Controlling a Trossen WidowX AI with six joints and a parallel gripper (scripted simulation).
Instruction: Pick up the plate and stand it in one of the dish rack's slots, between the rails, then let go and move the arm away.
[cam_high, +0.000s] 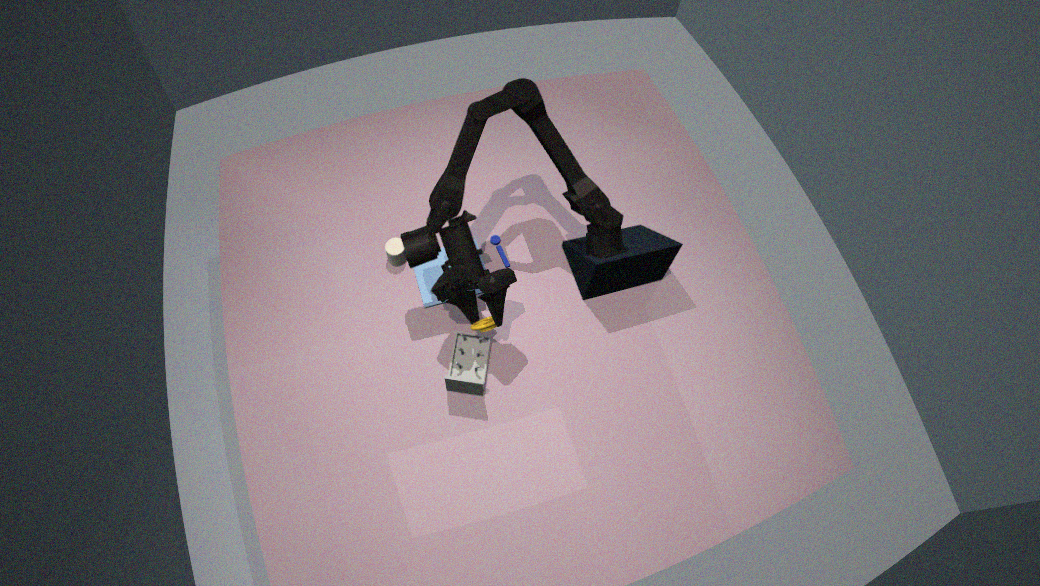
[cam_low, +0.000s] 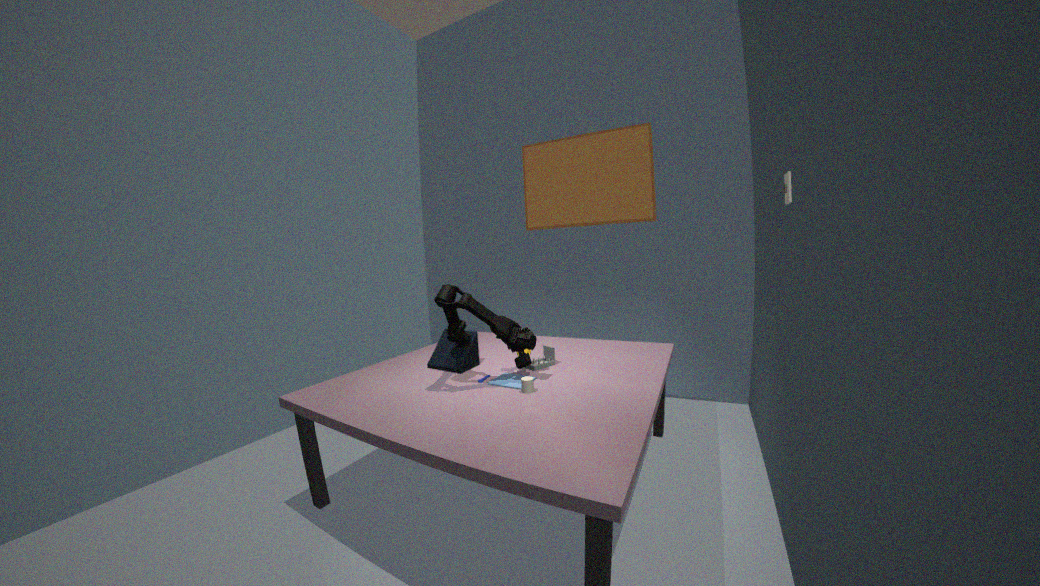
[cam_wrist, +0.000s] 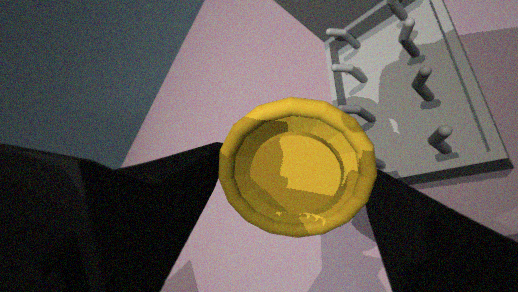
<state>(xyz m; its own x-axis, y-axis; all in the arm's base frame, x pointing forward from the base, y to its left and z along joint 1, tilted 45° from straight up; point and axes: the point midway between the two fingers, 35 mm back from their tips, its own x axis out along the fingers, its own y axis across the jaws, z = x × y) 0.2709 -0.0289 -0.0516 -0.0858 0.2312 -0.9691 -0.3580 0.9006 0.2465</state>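
My gripper tip is now 5 cm short of the grey dish rack, 5 cm above it and 3 cm to the right of it. From my gripper tip the other things lie so: light blue sheet: 17 cm to the right, 7 cm below, 1 cm ahead; yellow plate: 1 cm to the right; blue spoon: 19 cm to the right, 11 cm behind, 7 cm below.
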